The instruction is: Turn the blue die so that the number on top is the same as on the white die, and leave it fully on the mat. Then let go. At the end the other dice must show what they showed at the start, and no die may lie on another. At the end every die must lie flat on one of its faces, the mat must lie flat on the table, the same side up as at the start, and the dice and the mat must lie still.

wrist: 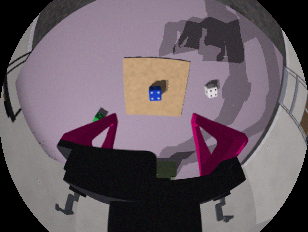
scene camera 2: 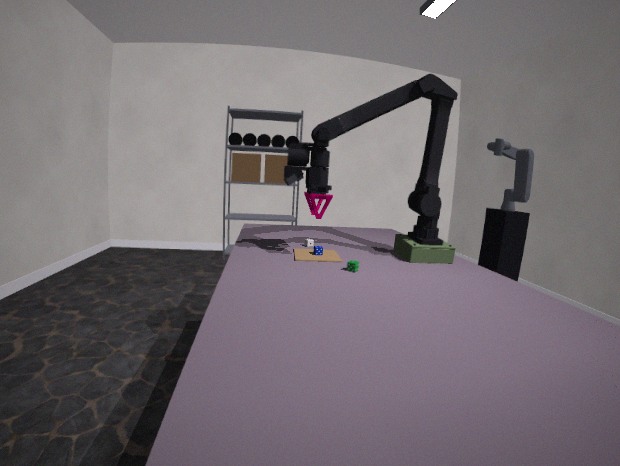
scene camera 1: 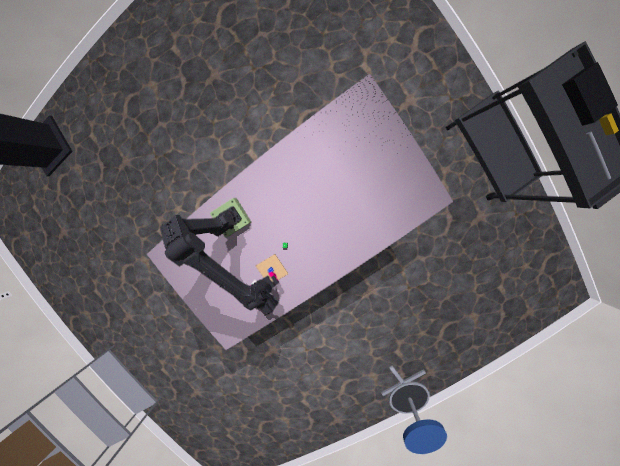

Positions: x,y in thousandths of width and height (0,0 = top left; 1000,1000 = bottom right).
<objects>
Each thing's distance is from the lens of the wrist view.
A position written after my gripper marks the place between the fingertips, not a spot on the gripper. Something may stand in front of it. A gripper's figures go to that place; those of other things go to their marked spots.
my gripper (wrist: 502,506): 13 cm
mat (wrist: 453,321): 23 cm
</objects>
